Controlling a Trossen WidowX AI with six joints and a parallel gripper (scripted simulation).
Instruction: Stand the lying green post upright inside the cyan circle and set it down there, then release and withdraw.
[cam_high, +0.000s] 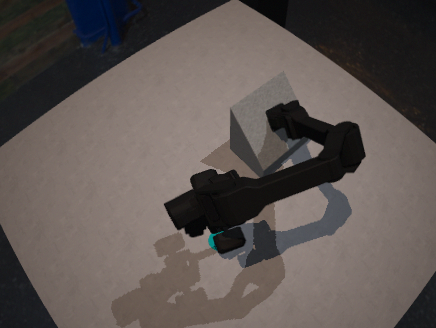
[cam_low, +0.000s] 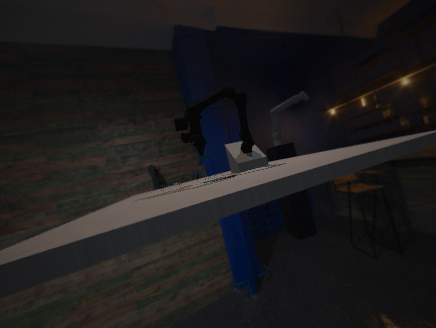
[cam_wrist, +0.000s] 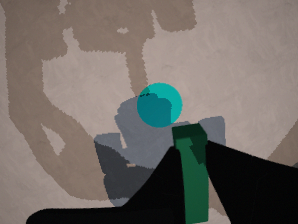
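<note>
My gripper tip is now 140 mm above the cyan circle and 10 mm to the right of it. Round my gripper tip: green post (20 mm behind).
</note>
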